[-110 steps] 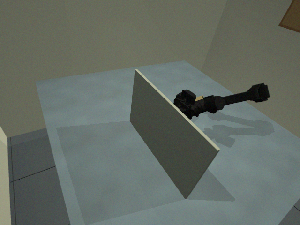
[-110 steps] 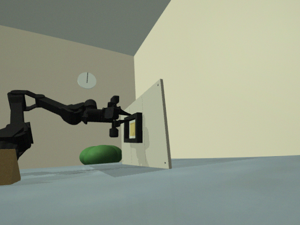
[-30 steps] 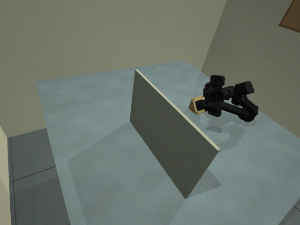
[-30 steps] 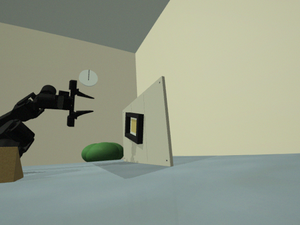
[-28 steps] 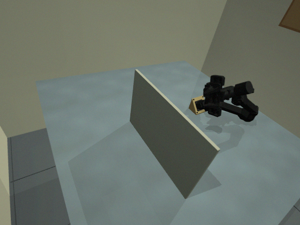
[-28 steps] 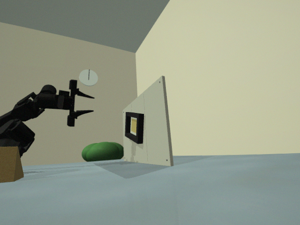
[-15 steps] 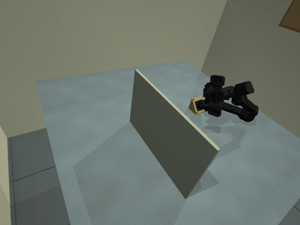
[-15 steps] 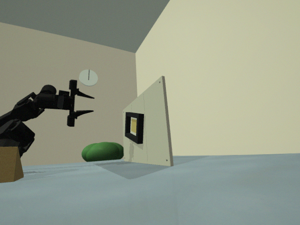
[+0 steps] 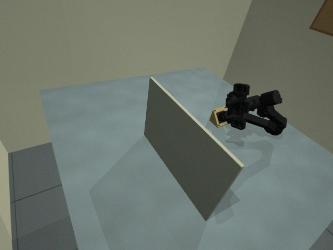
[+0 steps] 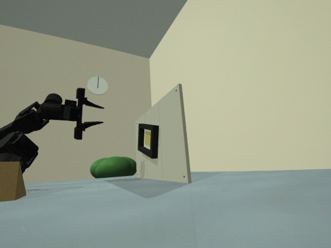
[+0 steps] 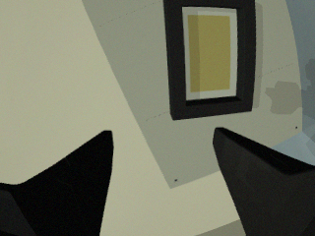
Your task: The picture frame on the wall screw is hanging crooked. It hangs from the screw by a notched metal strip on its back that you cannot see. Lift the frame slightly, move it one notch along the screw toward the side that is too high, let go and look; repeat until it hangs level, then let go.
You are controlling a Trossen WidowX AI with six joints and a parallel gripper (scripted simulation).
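Right now my gripper tip is 190 mm short of the picture frame, 10 mm to the right of it and 90 mm above it. Round my gripper tip: wall panel 200 mm ahead, 10 mm to the right, 100 mm below.
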